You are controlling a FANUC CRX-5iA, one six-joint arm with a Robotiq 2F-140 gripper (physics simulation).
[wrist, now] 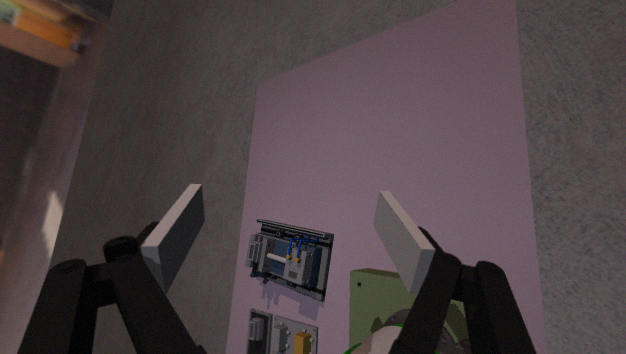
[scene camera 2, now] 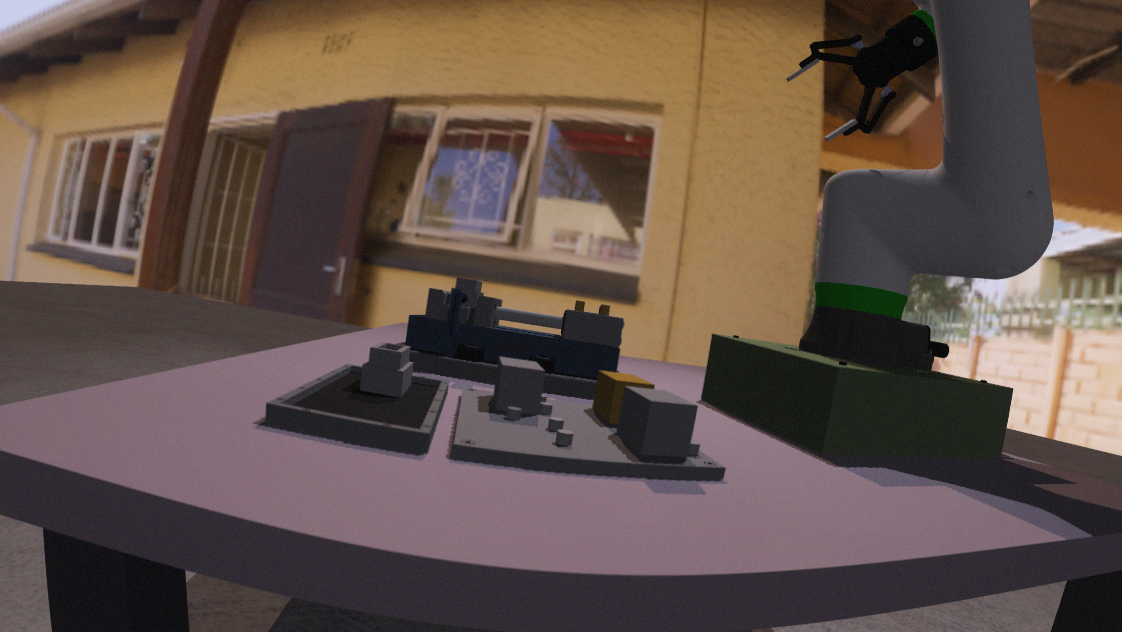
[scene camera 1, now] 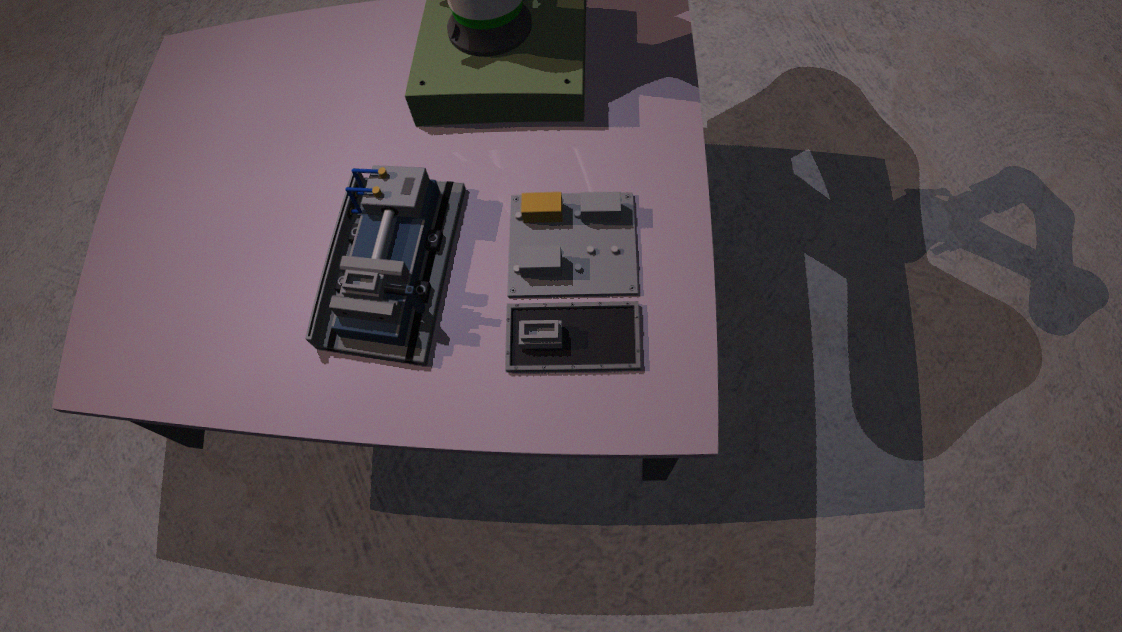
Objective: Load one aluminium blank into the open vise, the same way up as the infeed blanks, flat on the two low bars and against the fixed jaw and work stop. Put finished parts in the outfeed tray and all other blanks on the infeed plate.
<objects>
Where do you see an outfeed tray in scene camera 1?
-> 592,335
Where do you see a brass blank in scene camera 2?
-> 609,390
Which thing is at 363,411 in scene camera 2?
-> An outfeed tray.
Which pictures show my gripper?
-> The wrist view and scene camera 2 only.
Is my gripper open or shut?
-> Open.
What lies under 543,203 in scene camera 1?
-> A brass blank.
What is my gripper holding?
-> Nothing.
</objects>
